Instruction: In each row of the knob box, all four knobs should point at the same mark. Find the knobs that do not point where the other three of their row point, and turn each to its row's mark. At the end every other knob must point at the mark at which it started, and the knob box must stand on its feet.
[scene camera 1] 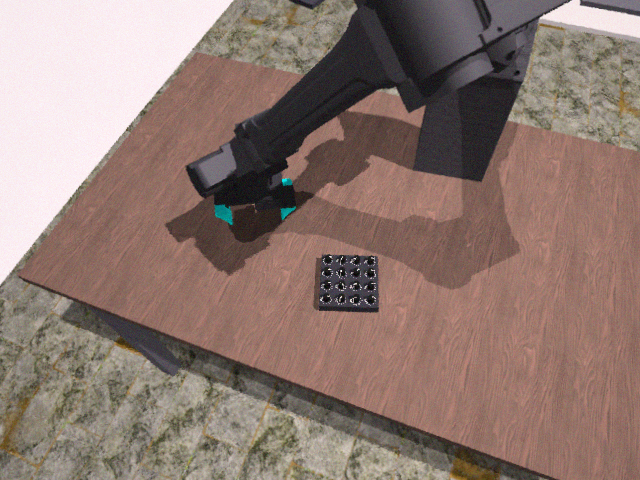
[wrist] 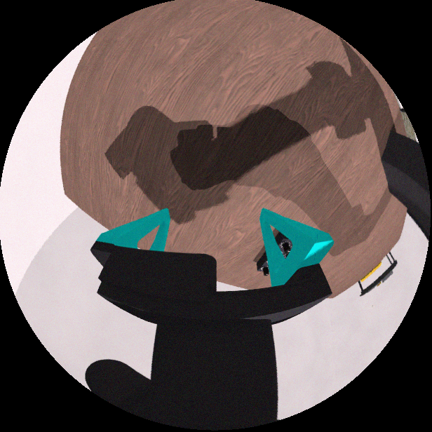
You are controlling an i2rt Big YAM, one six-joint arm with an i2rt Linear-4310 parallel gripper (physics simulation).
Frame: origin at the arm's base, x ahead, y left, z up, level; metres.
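Seen in the pictures: gripper, between the fingertips: point(scene camera 1: 257, 219).
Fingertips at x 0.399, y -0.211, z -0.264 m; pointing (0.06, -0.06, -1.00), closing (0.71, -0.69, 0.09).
A point is followed by its place in that frame.
The black knob box point(scene camera 1: 348, 280) @(x 0.386, y -0.006, z -0.306 m) stands upright on the table, its face up, with rows of small black knobs ringed by white marks. The knobs are too small in the scene view to tell where each points. In the wrist view a small part of the knob box point(wrist: 261, 263) shows behind and through the right finger; the finger hides the rest. My gripper point(scene camera 1: 257, 217) @(x 0.399, y -0.211, z -0.264 m) point(wrist: 214, 213) has cyan fingertips. It is wide open and empty, above the table to the left of and behind the box in the scene view.
The brown wooden table point(scene camera 1: 465, 335) @(x 0.345, y 0.219, z -0.329 m) point(wrist: 210, 55) carries the arm's dark base point(scene camera 1: 454, 134) @(x 0.044, y 0.009, z -0.203 m) at the back. The arm point(scene camera 1: 330, 67) @(x 0.445, y 0.004, z 0.200 m) reaches from it over the table's left half and casts shadows. The table's front edge runs in front of the box.
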